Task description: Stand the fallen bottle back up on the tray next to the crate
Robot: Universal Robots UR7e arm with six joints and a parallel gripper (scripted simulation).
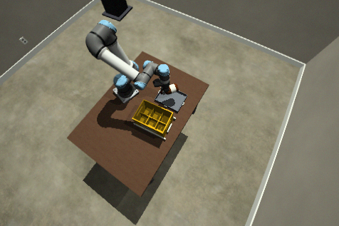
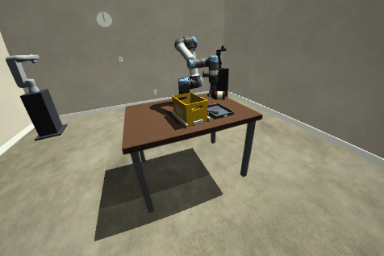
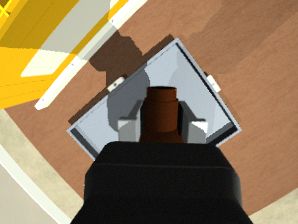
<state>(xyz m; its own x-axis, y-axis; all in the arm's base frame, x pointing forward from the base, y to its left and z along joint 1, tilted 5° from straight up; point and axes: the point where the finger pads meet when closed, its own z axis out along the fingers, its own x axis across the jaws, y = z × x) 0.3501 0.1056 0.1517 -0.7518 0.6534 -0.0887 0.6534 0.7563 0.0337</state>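
The brown bottle is 3 cm ahead of my hand, 4 cm to the left of it and 1 cm below it. Round my hand: yellow crate 3 cm ahead, 23 cm to the right, 7 cm below; then tray 5 cm ahead, 4 cm to the left, 14 cm below.
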